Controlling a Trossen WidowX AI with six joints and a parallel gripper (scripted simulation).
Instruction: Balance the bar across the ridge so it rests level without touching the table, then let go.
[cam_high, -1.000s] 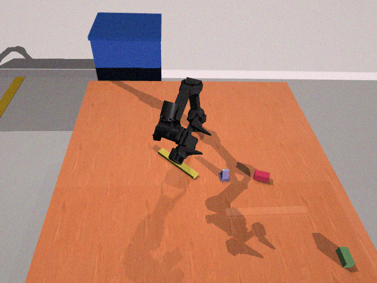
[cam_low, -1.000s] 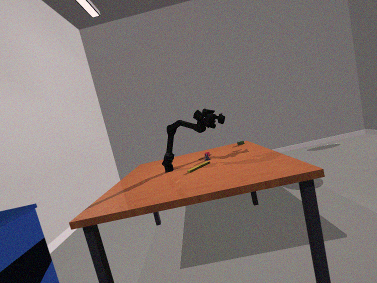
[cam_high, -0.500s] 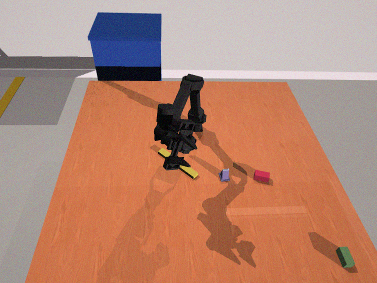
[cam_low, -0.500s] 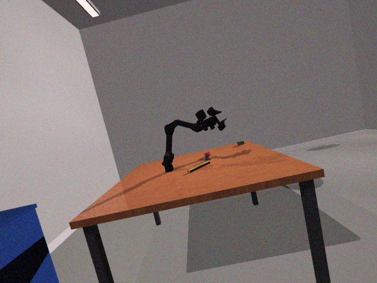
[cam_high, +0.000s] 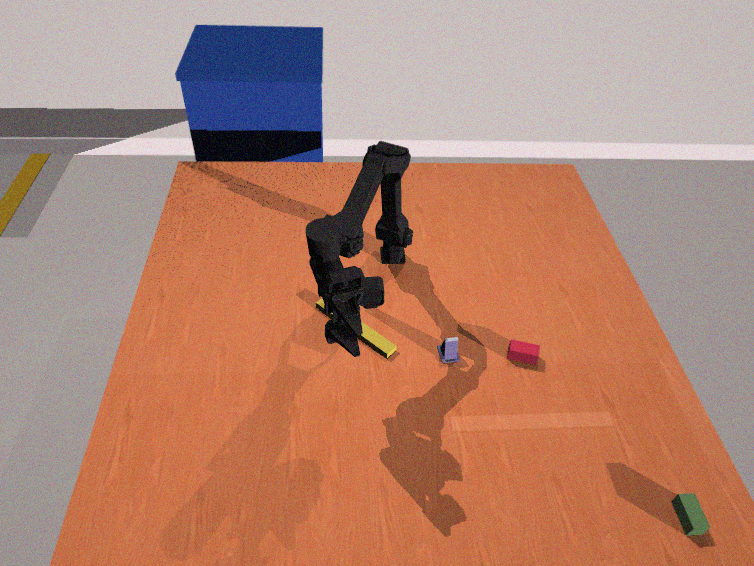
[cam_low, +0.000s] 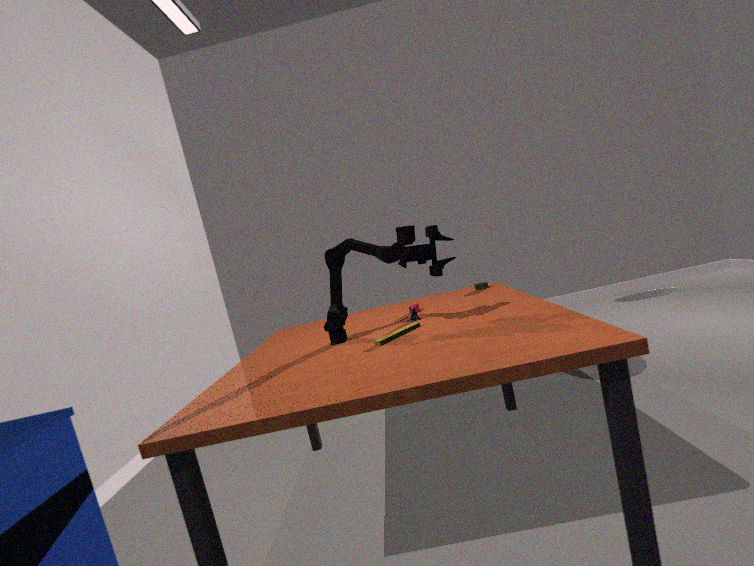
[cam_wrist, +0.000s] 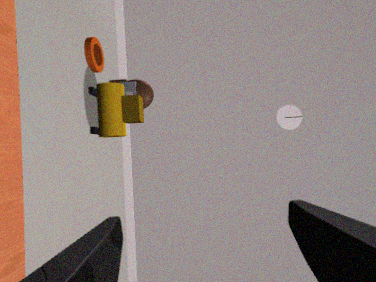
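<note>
My gripper tip is 280 mm past the yellow bar, 280 mm above it and 10 mm to the right of it. The rest, counted from my gripper tip: red block 390 mm to the left, 270 mm below, 180 mm behind; then green block 620 mm to the left, 270 mm below, 210 mm ahead.
</note>
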